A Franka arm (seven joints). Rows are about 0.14 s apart.
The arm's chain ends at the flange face. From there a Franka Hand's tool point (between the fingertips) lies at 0.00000 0.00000 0.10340 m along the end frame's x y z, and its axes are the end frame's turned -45 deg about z.
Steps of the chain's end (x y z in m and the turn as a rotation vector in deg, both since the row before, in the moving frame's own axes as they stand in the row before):
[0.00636, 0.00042, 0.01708, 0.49, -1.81, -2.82]
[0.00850, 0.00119, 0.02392, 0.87, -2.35, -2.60]
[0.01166, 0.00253, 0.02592, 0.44, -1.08, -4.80]
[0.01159, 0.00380, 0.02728, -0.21, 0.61, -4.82]
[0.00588, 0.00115, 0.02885, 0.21, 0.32, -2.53]
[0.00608, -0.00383, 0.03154, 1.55, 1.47, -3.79]
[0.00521, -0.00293, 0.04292, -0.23, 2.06, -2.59]
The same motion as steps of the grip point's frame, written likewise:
[0.00244, 0.00190, 0.01702, 1.63, -0.93, -2.82]
[0.00319, 0.00279, 0.02382, 2.28, -1.05, -2.60]
[0.00556, 0.00813, 0.02590, 1.07, -0.45, -4.80]
[0.00606, 0.01191, 0.02727, -0.58, 0.28, -4.82]
[0.00402, 0.00510, 0.02885, -0.08, 0.37, -2.53]
[0.01085, 0.00136, 0.03147, 0.06, 2.14, -3.79]
[0.00816, 0.00448, 0.04285, -1.62, 1.29, -2.59]

